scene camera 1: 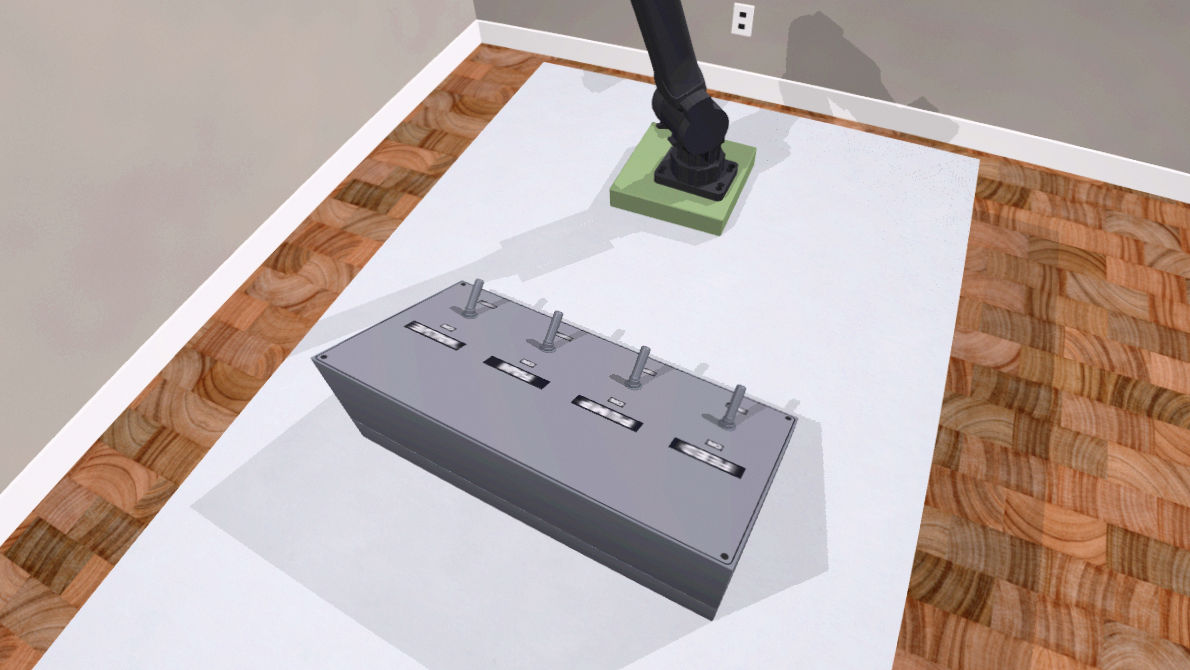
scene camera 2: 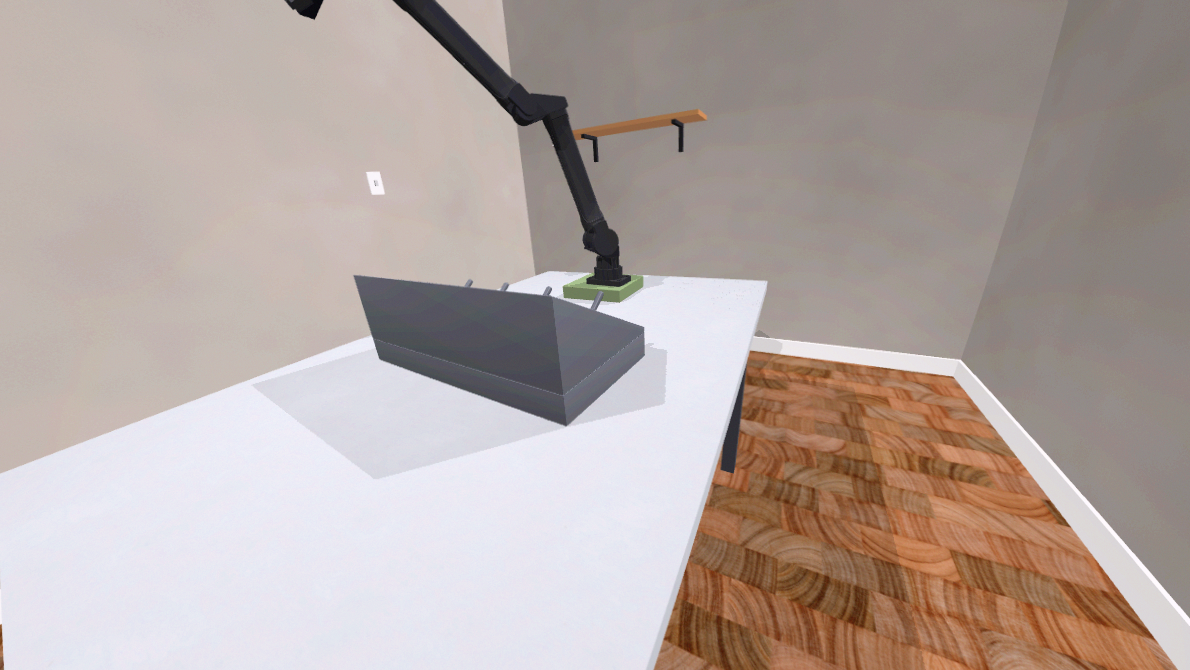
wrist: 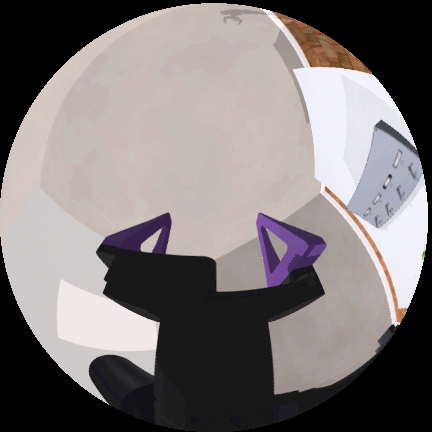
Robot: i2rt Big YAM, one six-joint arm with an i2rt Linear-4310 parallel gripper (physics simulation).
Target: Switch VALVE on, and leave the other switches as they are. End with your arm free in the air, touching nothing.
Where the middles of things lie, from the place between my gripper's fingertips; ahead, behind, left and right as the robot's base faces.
Right now my hand is 660 mm above the grey switch box (scene camera 1: 648, 478), 310 mm to the right of it and 90 mm past it.
